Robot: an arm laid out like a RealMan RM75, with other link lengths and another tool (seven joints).
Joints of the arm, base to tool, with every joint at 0 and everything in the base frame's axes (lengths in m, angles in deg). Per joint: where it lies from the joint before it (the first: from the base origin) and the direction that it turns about. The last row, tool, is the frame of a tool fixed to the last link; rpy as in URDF.
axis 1: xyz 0.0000 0.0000 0.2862 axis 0 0 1
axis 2: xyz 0.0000 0.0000 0.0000 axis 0 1 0
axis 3: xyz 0.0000 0.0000 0.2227 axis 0 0 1
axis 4: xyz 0.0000 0.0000 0.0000 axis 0 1 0
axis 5: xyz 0.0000 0.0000 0.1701 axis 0 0 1
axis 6: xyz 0.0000 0.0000 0.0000 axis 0 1 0
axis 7: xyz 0.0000 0.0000 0.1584 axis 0 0 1
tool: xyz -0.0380 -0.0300 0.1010 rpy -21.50 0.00 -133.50
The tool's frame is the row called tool.
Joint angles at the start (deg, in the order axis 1, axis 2, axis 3, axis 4, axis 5, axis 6, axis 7):
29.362 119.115 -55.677 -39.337 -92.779 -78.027 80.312
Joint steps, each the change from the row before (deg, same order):
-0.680 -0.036 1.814 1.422 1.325 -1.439 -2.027
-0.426 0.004 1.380 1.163 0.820 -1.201 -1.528
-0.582 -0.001 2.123 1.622 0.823 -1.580 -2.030
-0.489 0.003 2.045 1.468 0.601 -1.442 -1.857
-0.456 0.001 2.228 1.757 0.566 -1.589 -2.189
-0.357 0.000 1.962 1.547 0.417 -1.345 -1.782
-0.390 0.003 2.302 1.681 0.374 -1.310 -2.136
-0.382 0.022 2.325 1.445 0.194 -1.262 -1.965
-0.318 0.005 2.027 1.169 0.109 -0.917 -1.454
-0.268 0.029 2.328 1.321 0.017 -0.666 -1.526
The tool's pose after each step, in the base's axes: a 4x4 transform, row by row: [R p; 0 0 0 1], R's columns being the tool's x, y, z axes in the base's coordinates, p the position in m. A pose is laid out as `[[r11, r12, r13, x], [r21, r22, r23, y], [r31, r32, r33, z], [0, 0, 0, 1]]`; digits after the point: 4 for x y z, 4 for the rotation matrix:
[[-0.1319, 0.9784, -0.1594, 0.1157], [0.7873, 0.2011, 0.5829, 0.3947], [0.6024, -0.0486, -0.7967, 0.0101], [0, 0, 0, 1]]
[[-0.1159, 0.9770, -0.1790, 0.1172], [0.7782, 0.2013, 0.5949, 0.3928], [0.6173, -0.0703, -0.7836, 0.0155], [0, 0, 0, 1]]
[[-0.0925, 0.9751, -0.2014, 0.1204], [0.7641, 0.1992, 0.6136, 0.3906], [0.6385, -0.0971, -0.7635, 0.0230], [0, 0, 0, 1]]
[[-0.0718, 0.9728, -0.2204, 0.1233], [0.7491, 0.1985, 0.6320, 0.3887], [0.6586, -0.1197, -0.7429, 0.0302], [0, 0, 0, 1]]
[[-0.0510, 0.9693, -0.2406, 0.1262], [0.7312, 0.2003, 0.6521, 0.3862], [0.6803, -0.1427, -0.7190, 0.0376], [0, 0, 0, 1]]
[[-0.0313, 0.9660, -0.2568, 0.1287], [0.7150, 0.2011, 0.6696, 0.3841], [0.6985, -0.1627, -0.6969, 0.0441], [0, 0, 0, 1]]
[[-0.0104, 0.9626, -0.2707, 0.1321], [0.6922, 0.2023, 0.6928, 0.3824], [0.7216, -0.1801, -0.6685, 0.0518], [0, 0, 0, 1]]
[[0.0086, 0.9593, -0.2821, 0.1353], [0.6681, 0.2044, 0.7155, 0.3806], [0.7440, -0.1946, -0.6392, 0.0595], [0, 0, 0, 1]]
[[0.0275, 0.9572, -0.2882, 0.1387], [0.6466, 0.2028, 0.7354, 0.3796], [0.7623, -0.2065, -0.6134, 0.0663], [0, 0, 0, 1]]
[[0.0503, 0.9560, -0.2890, 0.1432], [0.6212, 0.1966, 0.7585, 0.3794], [0.7820, -0.2177, -0.5840, 0.0734], [0, 0, 0, 1]]

